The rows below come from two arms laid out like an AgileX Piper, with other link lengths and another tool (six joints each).
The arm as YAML. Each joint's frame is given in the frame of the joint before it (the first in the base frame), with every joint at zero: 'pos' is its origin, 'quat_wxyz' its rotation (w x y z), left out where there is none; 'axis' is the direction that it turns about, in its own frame. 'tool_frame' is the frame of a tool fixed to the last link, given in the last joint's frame.
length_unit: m
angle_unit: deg
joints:
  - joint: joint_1
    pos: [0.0, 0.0, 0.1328]
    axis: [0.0, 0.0, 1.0]
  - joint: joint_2
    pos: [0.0, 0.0, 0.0]
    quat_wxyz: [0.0, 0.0, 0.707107, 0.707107]
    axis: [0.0, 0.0, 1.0]
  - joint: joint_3
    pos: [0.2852, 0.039, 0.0]
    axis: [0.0, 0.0, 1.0]
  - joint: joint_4
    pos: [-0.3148, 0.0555, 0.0]
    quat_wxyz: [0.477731, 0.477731, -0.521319, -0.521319]
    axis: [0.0, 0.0, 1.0]
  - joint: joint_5
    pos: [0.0, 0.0, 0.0]
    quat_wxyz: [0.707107, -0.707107, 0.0, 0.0]
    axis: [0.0, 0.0, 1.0]
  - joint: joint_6
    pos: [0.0, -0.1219, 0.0]
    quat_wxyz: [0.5, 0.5, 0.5, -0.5]
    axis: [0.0, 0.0, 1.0]
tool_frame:
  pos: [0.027, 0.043, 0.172]
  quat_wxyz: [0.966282, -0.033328, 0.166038, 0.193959]
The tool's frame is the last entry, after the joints.
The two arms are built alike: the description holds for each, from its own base.
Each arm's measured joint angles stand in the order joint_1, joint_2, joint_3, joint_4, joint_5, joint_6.
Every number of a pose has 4 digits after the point.
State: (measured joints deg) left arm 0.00 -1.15 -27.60 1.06 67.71 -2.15; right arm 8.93 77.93 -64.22 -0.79 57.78 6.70
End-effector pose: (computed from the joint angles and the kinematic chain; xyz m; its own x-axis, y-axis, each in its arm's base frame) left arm 0.1840 -0.0233 0.1668 -0.4526 -0.8859 -0.1016 -0.5268 0.3575 -0.7712; right arm 0.3722 0.0326 0.1117 -0.4216 -0.8970 0.1327 -0.8654 0.3544 -0.3541
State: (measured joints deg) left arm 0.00 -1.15 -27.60 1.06 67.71 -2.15; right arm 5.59 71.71 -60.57 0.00 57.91 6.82
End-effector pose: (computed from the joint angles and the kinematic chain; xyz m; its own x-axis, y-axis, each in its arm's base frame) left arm 0.1840 -0.0233 0.1668 -0.4526 -0.8859 -0.1016 -0.5268 0.3575 -0.7712; right arm 0.3549 0.0129 0.1251 -0.4811 -0.8713 0.0969 -0.8267 0.4142 -0.3807
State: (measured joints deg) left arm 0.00 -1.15 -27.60 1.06 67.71 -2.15; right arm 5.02 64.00 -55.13 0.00 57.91 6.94
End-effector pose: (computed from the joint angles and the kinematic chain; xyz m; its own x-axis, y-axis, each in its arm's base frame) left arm 0.1840 -0.0233 0.1668 -0.4526 -0.8859 -0.1016 -0.5268 0.3575 -0.7712; right arm 0.3287 0.0072 0.1318 -0.4947 -0.8659 0.0737 -0.8062 0.4256 -0.4109
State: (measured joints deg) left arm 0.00 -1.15 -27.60 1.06 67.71 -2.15; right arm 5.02 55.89 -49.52 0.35 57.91 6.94
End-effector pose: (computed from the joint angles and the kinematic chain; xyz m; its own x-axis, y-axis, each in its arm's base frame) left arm 0.1840 -0.0233 0.1668 -0.4526 -0.8859 -0.1016 -0.5268 0.3575 -0.7712; right arm 0.3026 0.0066 0.1348 -0.4975 -0.8664 0.0439 -0.7878 0.4301 -0.4409
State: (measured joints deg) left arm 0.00 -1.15 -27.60 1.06 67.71 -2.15; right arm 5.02 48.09 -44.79 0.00 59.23 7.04
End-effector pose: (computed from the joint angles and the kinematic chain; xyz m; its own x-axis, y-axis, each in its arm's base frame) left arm 0.1840 -0.0233 0.1668 -0.4526 -0.8859 -0.1016 -0.5268 0.3575 -0.7712; right arm 0.2758 0.0026 0.1357 -0.4999 -0.8655 0.0306 -0.7732 0.4301 -0.4661
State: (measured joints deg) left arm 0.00 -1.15 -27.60 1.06 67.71 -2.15; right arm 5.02 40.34 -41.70 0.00 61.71 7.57
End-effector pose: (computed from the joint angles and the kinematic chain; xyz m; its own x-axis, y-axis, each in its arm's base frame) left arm 0.1840 -0.0233 0.1668 -0.4526 -0.8859 -0.1016 -0.5268 0.3575 -0.7712; right arm 0.2512 0.0009 0.1421 -0.5072 -0.8618 0.0045 -0.7519 0.4400 -0.4910
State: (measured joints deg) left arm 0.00 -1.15 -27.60 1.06 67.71 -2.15; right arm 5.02 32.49 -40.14 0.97 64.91 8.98
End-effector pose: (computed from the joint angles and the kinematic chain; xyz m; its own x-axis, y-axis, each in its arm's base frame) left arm 0.1840 -0.0233 0.1668 -0.4526 -0.8859 -0.1016 -0.5268 0.3575 -0.7712; right arm 0.2285 0.0049 0.1545 -0.5202 -0.8524 -0.0523 -0.7188 0.4701 -0.5121
